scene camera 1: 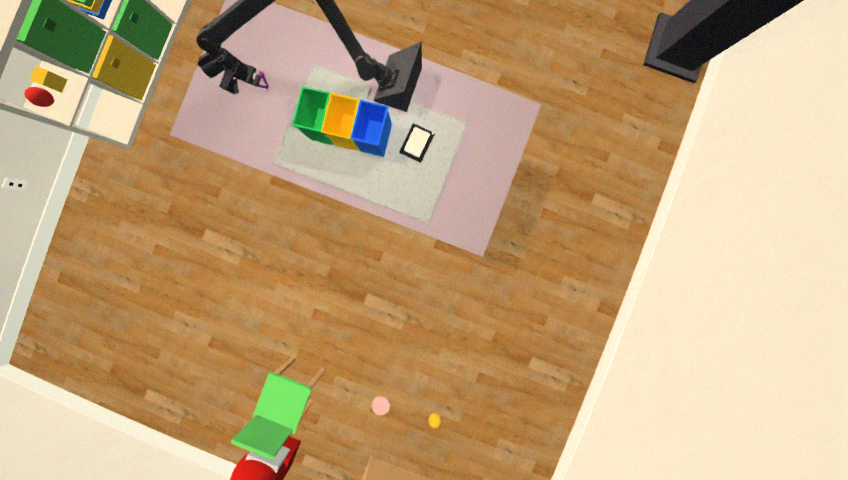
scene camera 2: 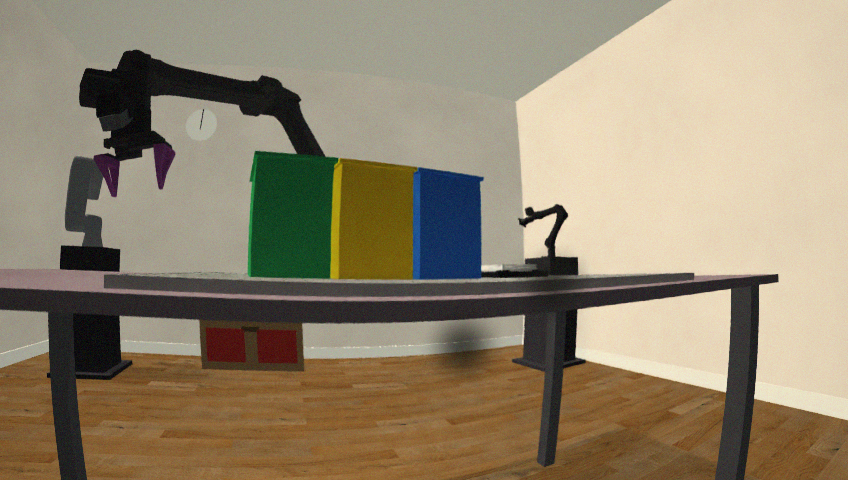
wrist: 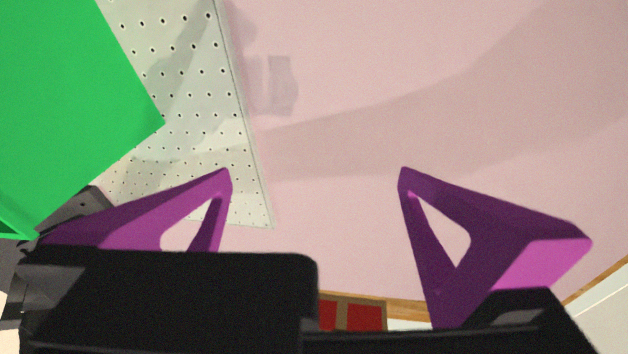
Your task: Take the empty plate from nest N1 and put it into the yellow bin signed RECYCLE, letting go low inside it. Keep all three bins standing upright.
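Observation:
A white rectangular plate lies in a black-rimmed nest right of the bins; no N1 label is legible. The yellow bin stands upright between the green bin and the blue bin, both upright; the three are side by side. No RECYCLE sign is readable. My gripper is open and empty, its purple fingers wide apart. It hangs high above the table, left of the green bin and far from the plate. The plate does not show in the wrist view.
The bins and nest stand on a pale perforated board on the pink table. My arm's dark base stands behind the blue bin. Other arms stand in the background. A shelf unit is at the upper left.

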